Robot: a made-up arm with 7 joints. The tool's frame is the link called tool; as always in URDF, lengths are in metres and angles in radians.
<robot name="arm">
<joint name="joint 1" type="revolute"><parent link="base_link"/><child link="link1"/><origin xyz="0.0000 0.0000 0.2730" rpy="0.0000 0.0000 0.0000"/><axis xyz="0 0 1"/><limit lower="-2.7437" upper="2.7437" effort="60" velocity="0.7"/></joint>
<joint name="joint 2" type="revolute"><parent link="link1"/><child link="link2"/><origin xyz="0.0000 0.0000 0.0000" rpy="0.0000 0.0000 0.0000"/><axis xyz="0 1 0"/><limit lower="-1.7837" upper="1.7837" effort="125" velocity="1.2"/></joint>
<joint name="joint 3" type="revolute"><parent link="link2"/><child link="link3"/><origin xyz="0.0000 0.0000 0.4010" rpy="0.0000 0.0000 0.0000"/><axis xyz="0 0 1"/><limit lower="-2.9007" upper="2.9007" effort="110" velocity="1.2"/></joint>
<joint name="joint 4" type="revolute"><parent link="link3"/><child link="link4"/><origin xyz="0.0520 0.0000 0.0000" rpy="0.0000 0.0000 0.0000"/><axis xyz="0 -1 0"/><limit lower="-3.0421" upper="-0.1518" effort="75" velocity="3"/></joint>
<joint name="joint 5" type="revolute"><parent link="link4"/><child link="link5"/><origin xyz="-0.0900 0.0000 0.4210" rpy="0.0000 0.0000 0.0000"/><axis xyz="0 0 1"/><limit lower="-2.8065" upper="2.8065" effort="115" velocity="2.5"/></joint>
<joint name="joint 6" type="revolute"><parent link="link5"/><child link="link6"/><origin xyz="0.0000 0.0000 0.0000" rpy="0.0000 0.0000 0.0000"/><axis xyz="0 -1 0"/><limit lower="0.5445" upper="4.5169" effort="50" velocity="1.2"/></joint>
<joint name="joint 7" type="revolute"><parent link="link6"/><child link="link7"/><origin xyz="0.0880 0.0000 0.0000" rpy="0.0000 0.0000 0.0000"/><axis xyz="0 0 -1"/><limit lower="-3.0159" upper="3.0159" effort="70" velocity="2"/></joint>
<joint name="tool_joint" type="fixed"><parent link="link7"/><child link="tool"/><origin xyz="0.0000 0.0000 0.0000" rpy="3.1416 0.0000 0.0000"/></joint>
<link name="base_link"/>
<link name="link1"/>
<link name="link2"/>
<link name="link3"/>
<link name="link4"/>
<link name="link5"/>
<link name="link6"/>
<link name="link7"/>
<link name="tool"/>
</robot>
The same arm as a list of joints. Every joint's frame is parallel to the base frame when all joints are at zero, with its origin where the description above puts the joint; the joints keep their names.
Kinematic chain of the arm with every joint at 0, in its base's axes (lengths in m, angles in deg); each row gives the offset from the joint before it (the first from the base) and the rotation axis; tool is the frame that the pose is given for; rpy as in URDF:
joint 1: xyz 0 0 0.273 axis +z
joint 2: xyz 0 0 0 axis +y
joint 3: xyz 0 0 0.401 axis +z
joint 4: xyz 0.052 0 0 axis -y
joint 5: xyz -0.09 0 0.421 axis +z
joint 6: xyz 0 0 0 axis -y
joint 7: xyz 0.088 0 0 axis -z
tool: xyz 0 0 0 rpy -180 0 0
Joint limits (deg, base to tool): -157.2..157.2 -102.2..102.2 -166.2..166.2 -174.3..-8.7 -160.8..160.8 31.2..258.8 -172.8..172.8

